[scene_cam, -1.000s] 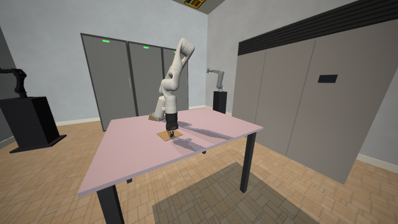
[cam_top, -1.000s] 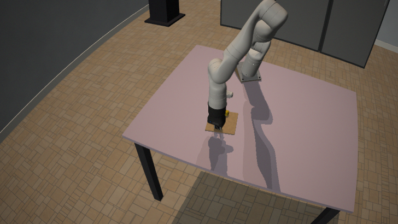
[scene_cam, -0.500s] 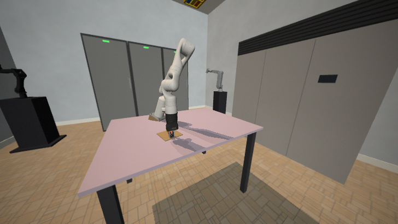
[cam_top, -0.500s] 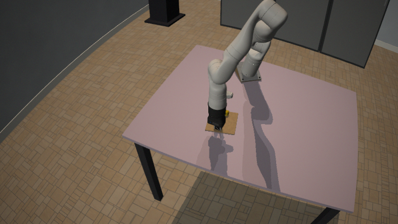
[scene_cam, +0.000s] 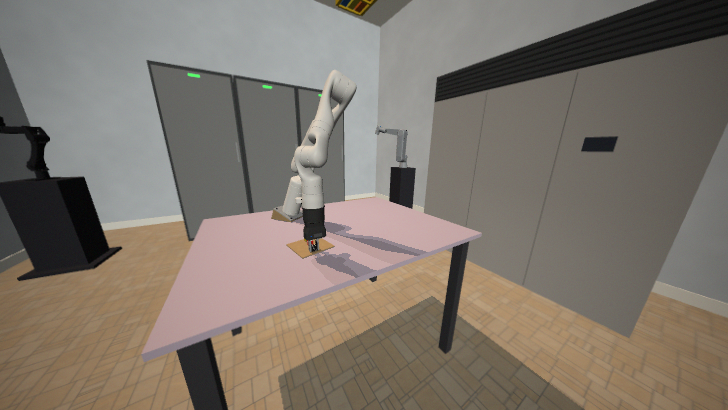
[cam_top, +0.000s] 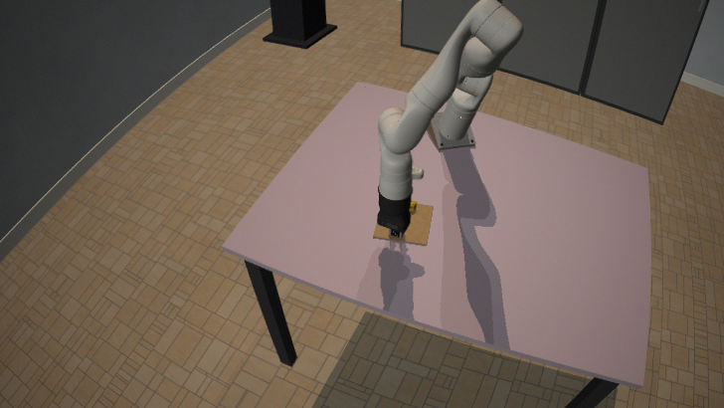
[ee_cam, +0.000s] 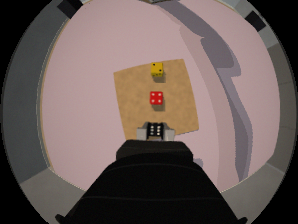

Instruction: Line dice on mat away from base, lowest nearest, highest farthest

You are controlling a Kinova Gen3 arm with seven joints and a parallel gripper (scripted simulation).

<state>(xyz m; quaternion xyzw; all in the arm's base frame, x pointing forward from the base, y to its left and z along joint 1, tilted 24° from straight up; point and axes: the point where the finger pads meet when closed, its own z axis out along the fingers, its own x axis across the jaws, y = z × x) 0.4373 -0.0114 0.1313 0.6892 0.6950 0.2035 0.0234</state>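
Now: the black die 10 mm below my hand. Round my hand: yellow die: 100 mm behind, 10 mm to the right, 10 mm below; then square mat: 50 mm behind, 20 mm below; then red die: 50 mm behind, 10 mm below.
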